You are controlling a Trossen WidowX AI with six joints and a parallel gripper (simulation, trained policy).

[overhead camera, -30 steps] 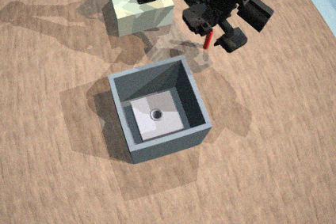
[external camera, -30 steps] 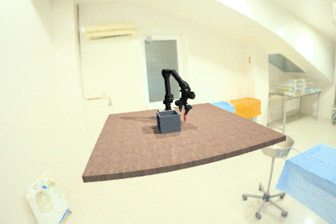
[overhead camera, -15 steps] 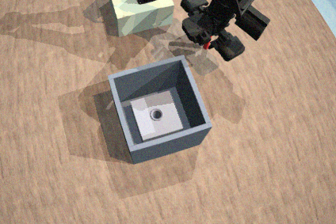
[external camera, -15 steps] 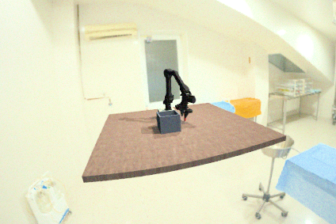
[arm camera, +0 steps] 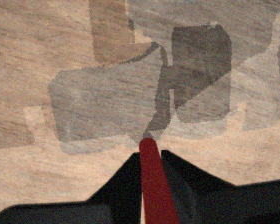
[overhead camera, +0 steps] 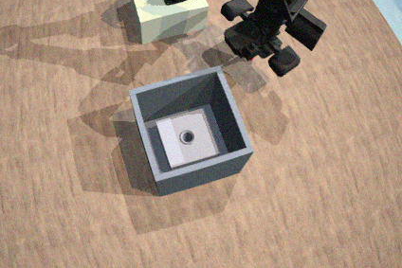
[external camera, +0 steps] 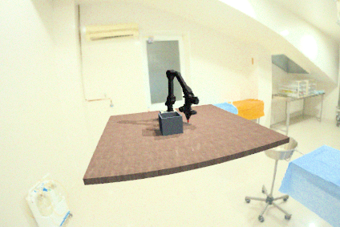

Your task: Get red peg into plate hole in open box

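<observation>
Right now my gripper tip is 140 mm short of the pale plate, 200 mm to the left of it and 20 mm below it. Round my gripper tip: red peg (20 mm above).
</observation>
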